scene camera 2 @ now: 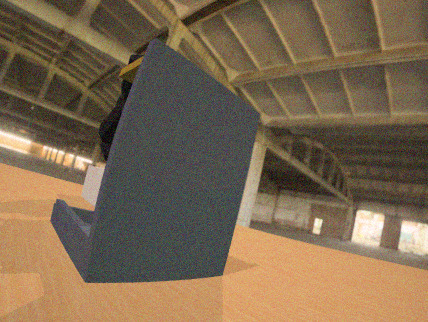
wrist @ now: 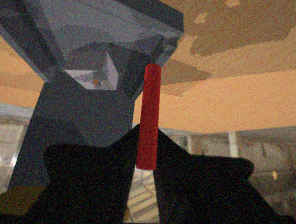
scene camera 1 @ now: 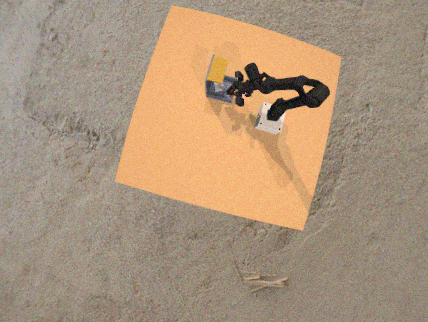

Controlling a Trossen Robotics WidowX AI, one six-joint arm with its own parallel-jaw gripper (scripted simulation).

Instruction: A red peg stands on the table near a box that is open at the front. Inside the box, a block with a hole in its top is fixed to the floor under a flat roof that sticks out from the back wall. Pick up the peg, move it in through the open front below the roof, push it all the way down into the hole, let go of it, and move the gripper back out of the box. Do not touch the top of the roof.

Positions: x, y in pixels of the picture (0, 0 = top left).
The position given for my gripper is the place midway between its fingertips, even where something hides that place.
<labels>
My gripper (wrist: 145, 128) carries a red peg (wrist: 148, 131).
</labels>
